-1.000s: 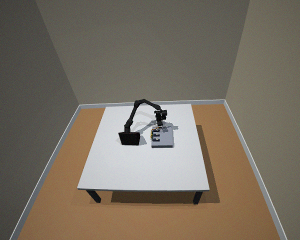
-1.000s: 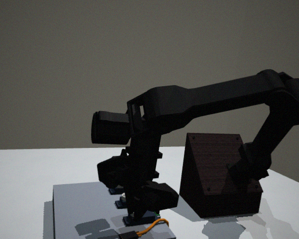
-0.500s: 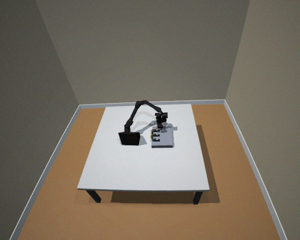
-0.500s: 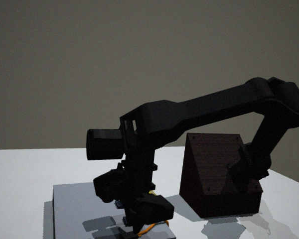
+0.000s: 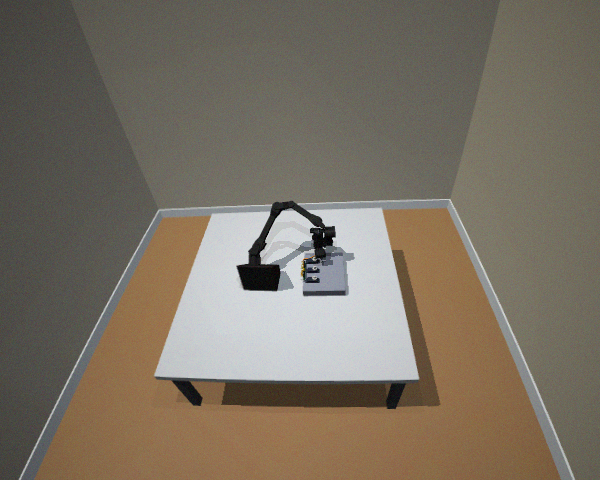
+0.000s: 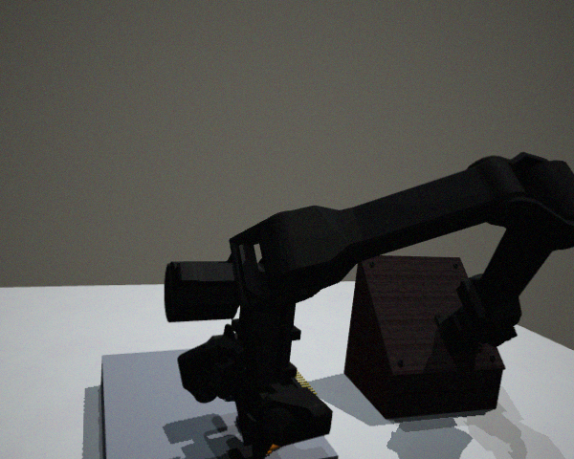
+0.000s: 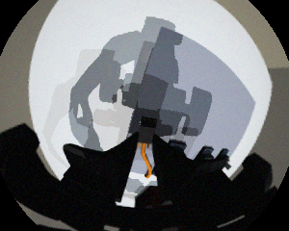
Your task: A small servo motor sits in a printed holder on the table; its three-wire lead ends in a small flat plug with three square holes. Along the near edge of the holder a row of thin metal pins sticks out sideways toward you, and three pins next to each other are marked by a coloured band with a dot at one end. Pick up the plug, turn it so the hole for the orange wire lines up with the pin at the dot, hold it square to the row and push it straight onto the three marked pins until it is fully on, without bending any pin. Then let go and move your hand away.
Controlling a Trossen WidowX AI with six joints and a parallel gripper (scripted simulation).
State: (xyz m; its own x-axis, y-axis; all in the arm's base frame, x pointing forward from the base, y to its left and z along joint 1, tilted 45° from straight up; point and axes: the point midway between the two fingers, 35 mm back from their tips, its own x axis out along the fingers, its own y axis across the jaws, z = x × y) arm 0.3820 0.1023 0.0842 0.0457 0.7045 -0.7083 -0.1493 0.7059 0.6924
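Now: the yellow band 130 mm to the right of my gripper tip, 90 mm behind it and 20 mm above it. From my gripper tip the other things lie so: grey printed holder: 130 mm to the right, 70 mm ahead, 30 mm below.
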